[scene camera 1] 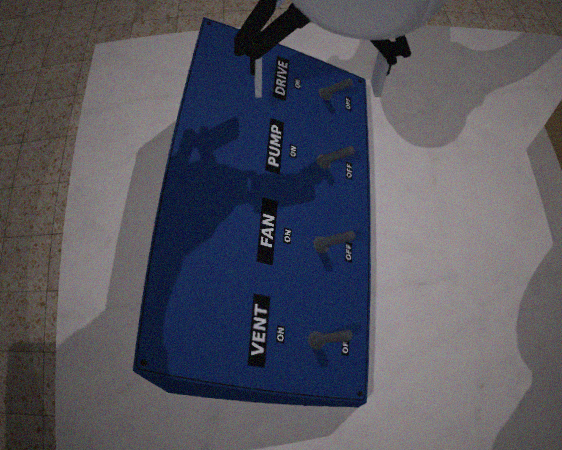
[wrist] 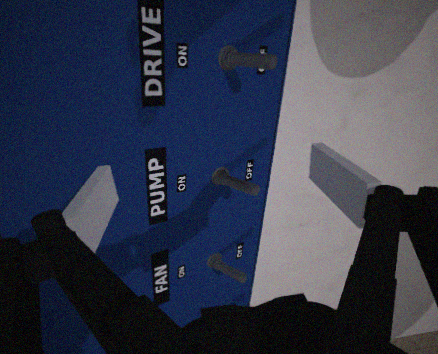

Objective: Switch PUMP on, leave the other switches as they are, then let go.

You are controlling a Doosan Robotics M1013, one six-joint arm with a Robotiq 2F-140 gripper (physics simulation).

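Places are measured from the arm's base along level axes (x left, y back, z up), in millimetres.
Pixels of known places: gripper, fingertip midpoint: (scene camera 1: 317,88) (wrist: 214,171).
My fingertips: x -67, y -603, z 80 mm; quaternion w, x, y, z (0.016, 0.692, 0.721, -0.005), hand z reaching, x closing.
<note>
Behind a point stands the place of what it marks.
The blue panel (scene camera 1: 215,300) {z 39, x 187, y -723 mm} (wrist: 75,100) {z 42, x -115, y -702 mm} carries a row of grey lever switches. The PUMP lever (scene camera 1: 336,156) {z 6, x -13, y -577 mm} (wrist: 239,182) {z 9, x -21, y -574 mm} leans toward its OFF label. The DRIVE lever (scene camera 1: 336,89) {z 4, x -131, y -566 mm} (wrist: 252,60) {z 12, x -136, y -564 mm}, the FAN lever (scene camera 1: 335,240) {z 8, x 106, y -587 mm} (wrist: 229,268) {z 6, x 97, y -585 mm} and the VENT lever (scene camera 1: 332,338) {z 10, x 225, y -597 mm} also lean to their OFF sides. My gripper (scene camera 1: 318,95) {z 80, x -67, y -603 mm} (wrist: 214,171) {z 80, x -67, y -603 mm} is wide open and empty above the panel's DRIVE end. In the wrist view its fingers stand on either side of the PUMP lever, apart from it. VENT does not show in the wrist view.
The panel lies on a pale table top (scene camera 1: 450,225) {z -108, x 35, y -390 mm} (wrist: 295,240) {z -108, x 158, y -457 mm}. The arm's shadow falls over the panel near PUMP and FAN. Floor tiles (scene camera 1: 30,175) show past the table's left edge. The levers stand up from the panel near its right edge.
</note>
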